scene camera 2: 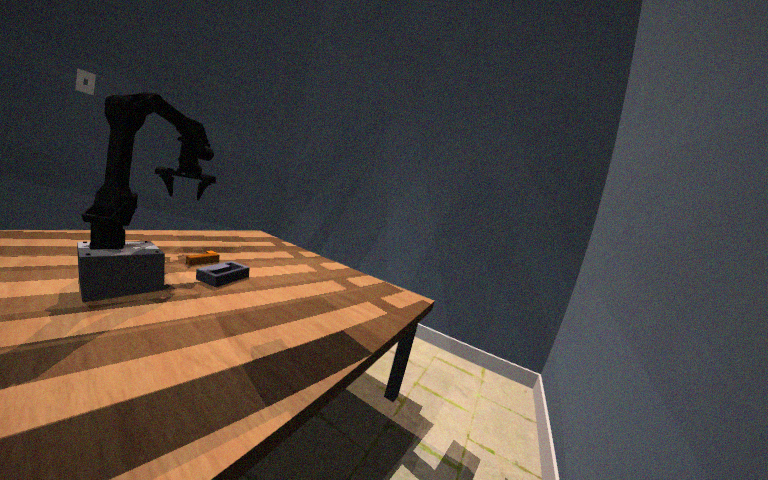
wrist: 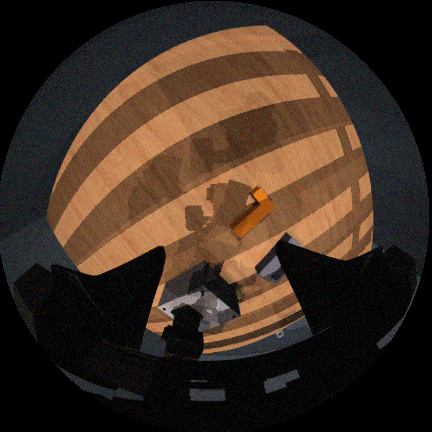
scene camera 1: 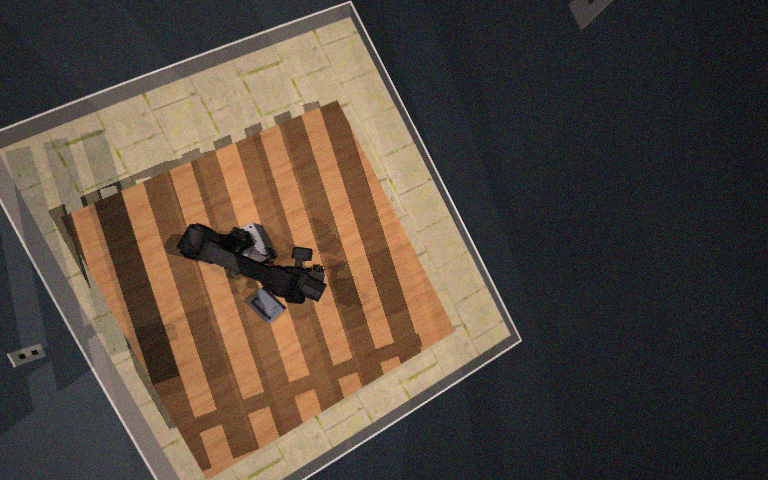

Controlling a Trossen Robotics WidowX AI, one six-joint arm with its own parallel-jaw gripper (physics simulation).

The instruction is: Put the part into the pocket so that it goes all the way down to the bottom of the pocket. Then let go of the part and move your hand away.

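Pixels of known places: gripper, fingertip midpoint: point(scene camera 2: 184, 198) point(wrist: 221, 249); arm's base, origin of the base link: point(scene camera 2: 106, 246) point(wrist: 186, 313) point(scene camera 1: 243, 240).
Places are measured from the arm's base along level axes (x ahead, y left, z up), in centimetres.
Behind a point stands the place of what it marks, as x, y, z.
Observation:
The part is an orange L-shaped block point(scene camera 2: 202, 258) @(26.8, 9.0, -8.2) point(wrist: 252, 219) @(27.2, 10.5, -7.5) lying on the table, behind the pocket block in scene camera 2; it does not show under the arm in scene camera 1. The pocket is a recess in a blue-grey block point(scene camera 1: 265, 306) @(29.3, -7.7, -10.0) point(scene camera 2: 222, 274) @(26.2, -11.9, -6.9) point(wrist: 271, 265) @(25.5, -4.5, -6.9) on the table, near the part and apart from it. In the wrist view a finger hides some of this block. My gripper point(scene camera 2: 185, 197) @(22.3, 19.2, 12.6) point(wrist: 221, 249) @(22.3, 19.2, 12.6) is open and empty, pointing down, high above the table. In scene camera 1 the arm covers much of it.
The arm's grey base box point(scene camera 1: 261, 246) @(5.1, 5.2, -0.4) point(scene camera 2: 121, 272) @(2.3, -10.0, -4.0) point(wrist: 204, 305) @(6.5, 0.6, -0.1) stands on the striped wooden table point(scene camera 1: 396, 300) @(54.3, 47.9, -10.5) point(scene camera 2: 317, 328) @(35.8, -47.6, -10.5) point(wrist: 200, 95) @(34.5, 42.2, -10.5), close to the pocket block. Shadows of the arm fall across the table. The table's edge and corner show at the right in scene camera 2.

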